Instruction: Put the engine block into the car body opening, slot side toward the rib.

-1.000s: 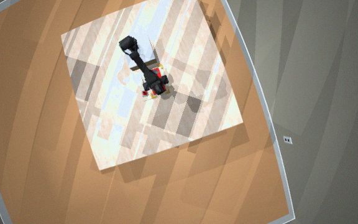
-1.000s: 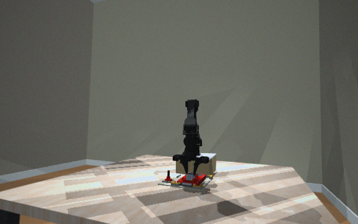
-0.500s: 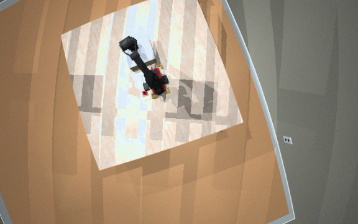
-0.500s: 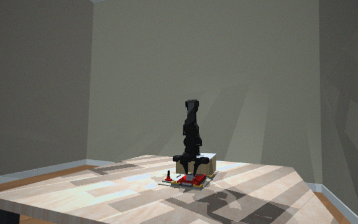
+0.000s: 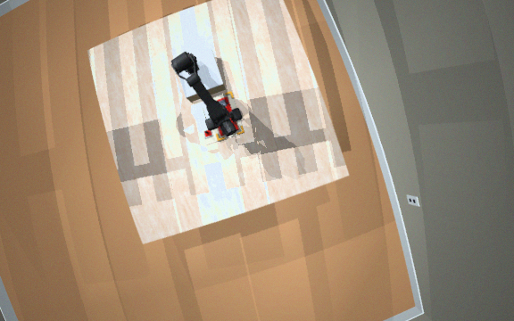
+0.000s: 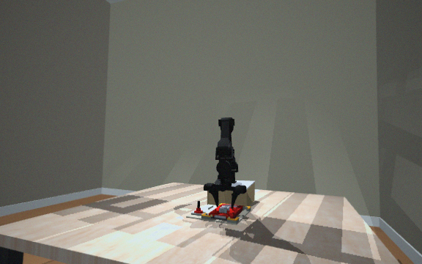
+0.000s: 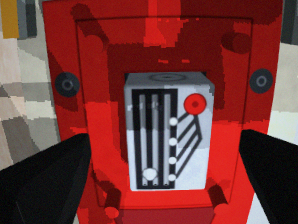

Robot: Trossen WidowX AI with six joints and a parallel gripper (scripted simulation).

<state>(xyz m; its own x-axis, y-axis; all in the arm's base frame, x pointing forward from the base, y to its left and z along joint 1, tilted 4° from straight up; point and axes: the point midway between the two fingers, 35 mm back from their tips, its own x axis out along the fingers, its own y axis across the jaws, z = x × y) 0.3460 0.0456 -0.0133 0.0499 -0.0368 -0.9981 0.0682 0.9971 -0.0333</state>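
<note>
Now: the grey engine block 20 mm below my gripper tip. The rest, counted from my gripper tip: black upright pin 120 mm to the right, 10 mm below, 10 mm ahead.
</note>
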